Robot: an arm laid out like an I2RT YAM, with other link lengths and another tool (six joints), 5 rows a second.
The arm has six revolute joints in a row. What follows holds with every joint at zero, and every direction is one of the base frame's. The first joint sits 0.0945 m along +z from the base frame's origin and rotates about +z. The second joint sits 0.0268 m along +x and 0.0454 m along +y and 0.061 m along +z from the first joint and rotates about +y. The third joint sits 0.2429 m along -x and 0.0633 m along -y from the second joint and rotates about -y. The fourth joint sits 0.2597 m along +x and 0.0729 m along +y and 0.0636 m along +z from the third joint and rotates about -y. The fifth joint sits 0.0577 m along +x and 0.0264 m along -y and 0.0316 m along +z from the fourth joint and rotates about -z. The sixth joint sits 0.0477 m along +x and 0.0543 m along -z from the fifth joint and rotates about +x. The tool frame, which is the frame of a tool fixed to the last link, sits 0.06 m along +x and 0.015 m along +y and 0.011 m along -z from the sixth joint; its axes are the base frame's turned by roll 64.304, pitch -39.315 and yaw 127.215 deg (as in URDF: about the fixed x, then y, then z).
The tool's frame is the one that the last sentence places.
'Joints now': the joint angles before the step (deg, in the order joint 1, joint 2, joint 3, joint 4, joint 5, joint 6). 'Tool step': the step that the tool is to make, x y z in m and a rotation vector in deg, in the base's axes. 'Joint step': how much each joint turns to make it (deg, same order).
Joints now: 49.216 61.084 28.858 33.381 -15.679 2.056
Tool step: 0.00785 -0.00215 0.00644 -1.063 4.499 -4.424
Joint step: -0.015 -0.633 2.846 -6.568 4.391 2.818
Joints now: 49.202 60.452 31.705 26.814 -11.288 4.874
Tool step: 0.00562 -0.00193 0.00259 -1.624 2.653 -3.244
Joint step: 0.011 -0.040 2.200 -5.010 3.195 1.151
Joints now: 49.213 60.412 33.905 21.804 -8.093 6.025
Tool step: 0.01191 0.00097 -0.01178 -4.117 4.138 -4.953
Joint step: 0.093 3.254 2.694 -5.154 4.941 1.113
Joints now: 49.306 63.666 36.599 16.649 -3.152 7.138
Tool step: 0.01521 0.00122 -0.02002 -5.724 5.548 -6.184
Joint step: -0.005 5.422 3.602 -6.138 5.863 1.993
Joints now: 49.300 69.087 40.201 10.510 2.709 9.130
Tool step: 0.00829 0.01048 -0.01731 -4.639 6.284 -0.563
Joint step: 0.006 6.823 5.167 -6.044 -0.131 1.826
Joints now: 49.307 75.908 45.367 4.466 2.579 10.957
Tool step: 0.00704 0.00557 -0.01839 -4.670 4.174 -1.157
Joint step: 0.000 5.588 3.604 -4.314 0.951 0.670
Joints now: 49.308 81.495 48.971 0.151 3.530 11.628
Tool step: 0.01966 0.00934 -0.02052 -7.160 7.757 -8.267
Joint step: 0.261 10.338 9.867 -10.744 5.958 6.252
